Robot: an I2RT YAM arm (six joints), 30 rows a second.
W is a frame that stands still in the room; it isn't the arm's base.
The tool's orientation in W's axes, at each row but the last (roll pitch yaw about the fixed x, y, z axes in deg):
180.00, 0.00, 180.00
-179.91, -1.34, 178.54
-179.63, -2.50, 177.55
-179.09, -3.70, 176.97
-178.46, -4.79, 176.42
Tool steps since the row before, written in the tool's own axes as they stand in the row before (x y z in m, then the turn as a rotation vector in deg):
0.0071, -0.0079, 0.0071, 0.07, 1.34, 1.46
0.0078, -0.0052, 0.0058, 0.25, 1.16, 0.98
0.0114, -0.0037, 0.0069, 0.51, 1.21, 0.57
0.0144, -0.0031, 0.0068, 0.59, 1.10, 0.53
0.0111, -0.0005, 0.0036, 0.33, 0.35, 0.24
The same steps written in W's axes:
-0.0071, -0.0079, -0.0071, -0.07, 1.34, -1.46
-0.0081, -0.0050, -0.0056, -0.24, 1.17, -0.98
-0.0118, -0.0032, -0.0064, -0.48, 1.23, -0.56
-0.0150, -0.0024, -0.0058, -0.57, 1.12, -0.51
-0.0114, 0.0001, -0.0026, -0.33, 0.36, -0.22

